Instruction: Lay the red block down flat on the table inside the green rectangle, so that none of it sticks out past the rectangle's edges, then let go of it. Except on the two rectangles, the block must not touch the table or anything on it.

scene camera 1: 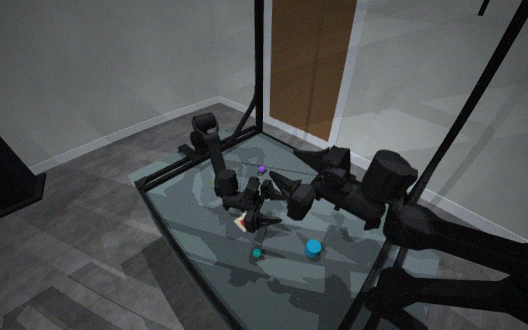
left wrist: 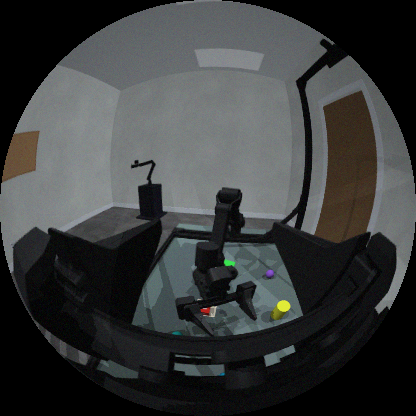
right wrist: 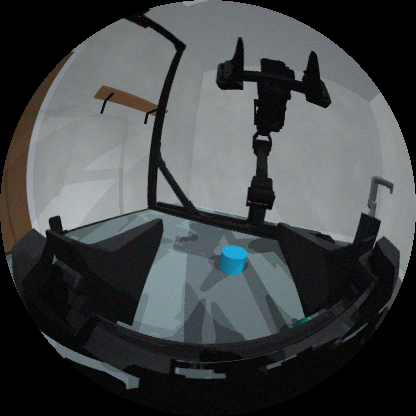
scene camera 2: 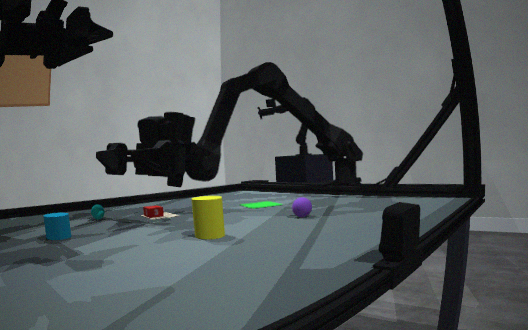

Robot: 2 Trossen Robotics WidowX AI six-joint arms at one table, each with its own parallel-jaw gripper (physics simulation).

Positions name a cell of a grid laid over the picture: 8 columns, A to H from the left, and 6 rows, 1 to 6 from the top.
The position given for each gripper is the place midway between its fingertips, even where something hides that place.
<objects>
left gripper: scene camera 1 E3; left wrist E4; right wrist F1; scene camera 2 B1
right gripper: scene camera 1 E4; left wrist E5; right wrist E4; scene camera 2 B3
</objects>
